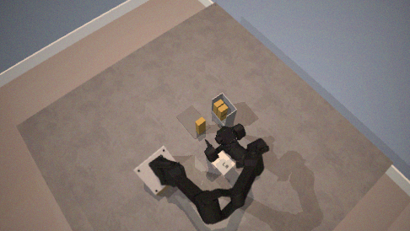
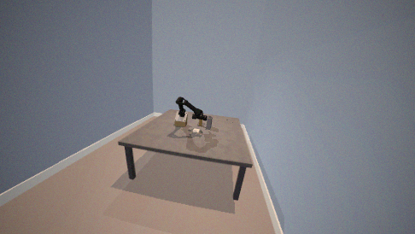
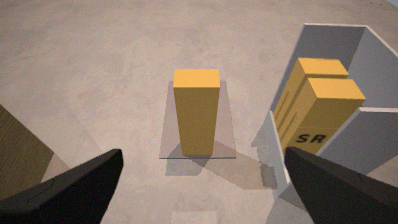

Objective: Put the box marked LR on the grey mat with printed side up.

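Now: the grey mat 1 cm behind my gripper tip, 14 cm to the left of it and 14 cm below it.
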